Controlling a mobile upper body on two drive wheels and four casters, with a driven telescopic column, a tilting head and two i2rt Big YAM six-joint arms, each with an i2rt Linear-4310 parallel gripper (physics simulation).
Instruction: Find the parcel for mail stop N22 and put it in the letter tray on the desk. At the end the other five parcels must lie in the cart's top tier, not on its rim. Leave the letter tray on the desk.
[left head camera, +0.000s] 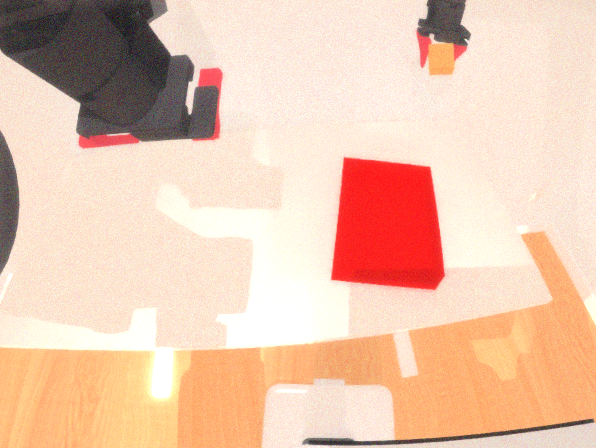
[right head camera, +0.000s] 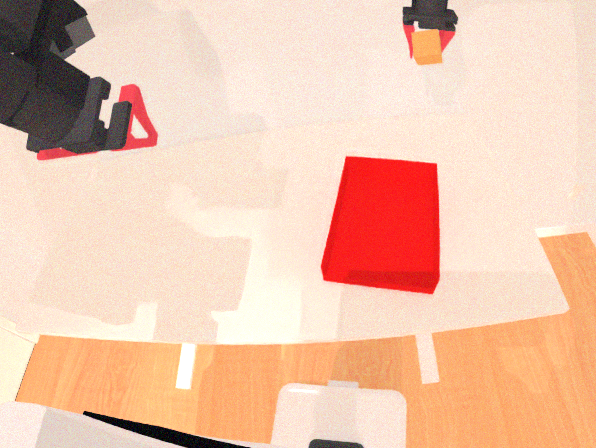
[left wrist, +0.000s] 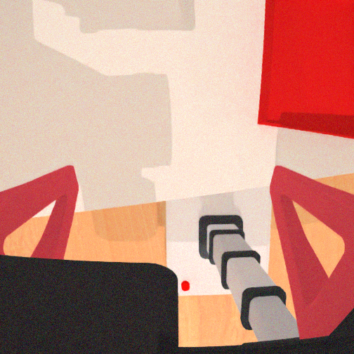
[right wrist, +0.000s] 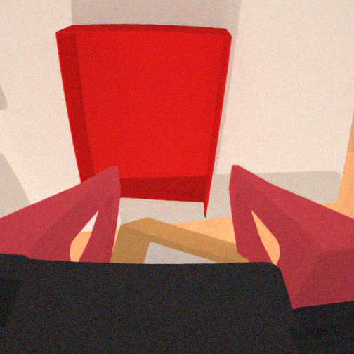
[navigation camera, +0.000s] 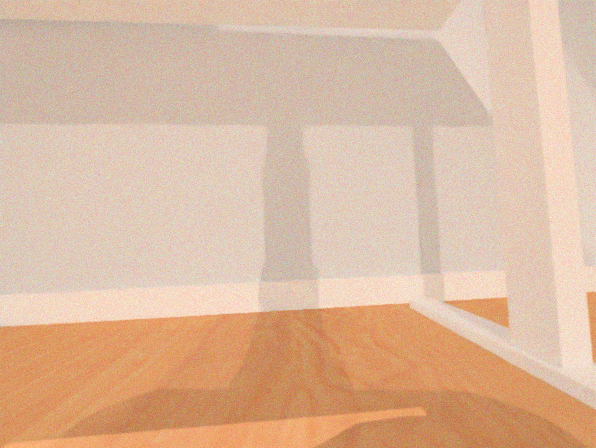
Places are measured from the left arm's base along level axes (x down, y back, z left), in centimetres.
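Pixels of known places: left gripper, between the fingertips: (left head camera: 176, 134) (right head camera: 125, 144).
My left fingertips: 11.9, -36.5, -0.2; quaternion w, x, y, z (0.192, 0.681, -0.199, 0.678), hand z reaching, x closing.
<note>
Ahead of a thing's pixels: the offset from my left fingertips to its top centre, as dx, dy, dz. "spot": to the spot under its first point. Level surfaces: height alone.
The red letter tray {+42.0, -25.0, -33.7} (left head camera: 387, 220) (right head camera: 387, 220) (left wrist: 310, 65) (right wrist: 145, 105) lies on the white desk {dx +49.0} (left head camera: 300, 225) (right head camera: 280, 270) (left wrist: 220, 100) (right wrist: 290, 100); no parcel shows in it. My right gripper (left head camera: 440, 61) (right head camera: 427, 53) (right wrist: 174, 176) is shut on an orange-brown parcel {+3.0, -37.0, -41.2} (left head camera: 441, 59) (right head camera: 426, 47) (right wrist: 170, 235), beyond the tray's far edge in the head views. A pale label shows partly in the right wrist view; its text is not readable. My left gripper (left head camera: 160, 137) (right head camera: 97, 150) (left wrist: 173, 176) is open and empty, left of the tray. The cart and the other parcels do not show.
The robot's white base (left head camera: 285, 410) (right head camera: 295, 415) stands on the wooden floor {dx +144.0} (left head camera: 100, 390) (right head camera: 110, 375) before the desk's near edge. A grey segmented column (left wrist: 240, 270) shows between the left fingers. A white desk leg {spot: +116.5, -36.0, -56.6} (navigation camera: 530, 200) stands at the right in the navigation view.
</note>
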